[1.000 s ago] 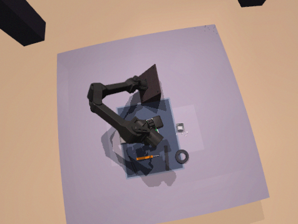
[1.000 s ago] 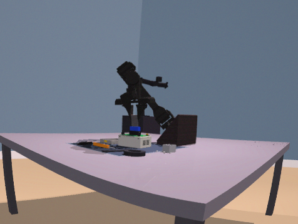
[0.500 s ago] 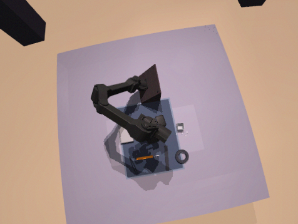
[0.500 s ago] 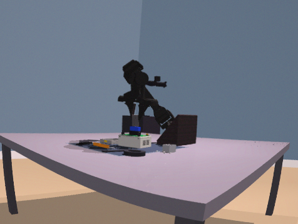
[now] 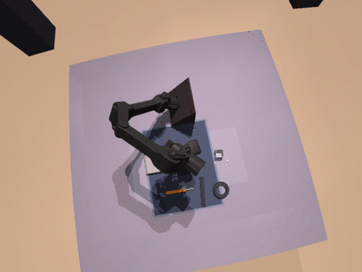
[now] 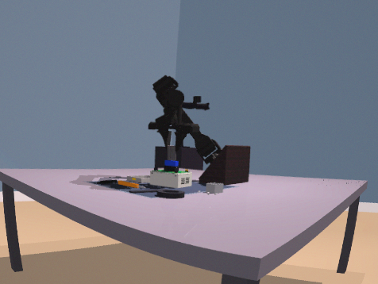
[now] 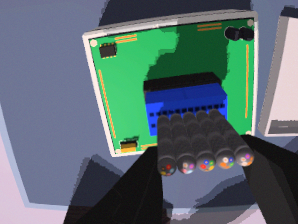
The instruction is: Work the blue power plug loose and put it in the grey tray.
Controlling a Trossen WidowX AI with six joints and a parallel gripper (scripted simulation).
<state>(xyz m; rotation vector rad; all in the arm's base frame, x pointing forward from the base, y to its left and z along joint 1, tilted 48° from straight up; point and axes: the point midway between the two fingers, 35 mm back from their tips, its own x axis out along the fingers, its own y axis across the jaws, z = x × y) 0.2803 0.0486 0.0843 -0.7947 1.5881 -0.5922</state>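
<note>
My gripper tip is 40 mm above the blue power plug. The rest, counted from my gripper tip: black bar 200 mm ahead, 90 mm to the left, 120 mm below; grey tray 140 mm to the right, 120 mm below; dark blue mat 50 mm ahead, 130 mm below.
</note>
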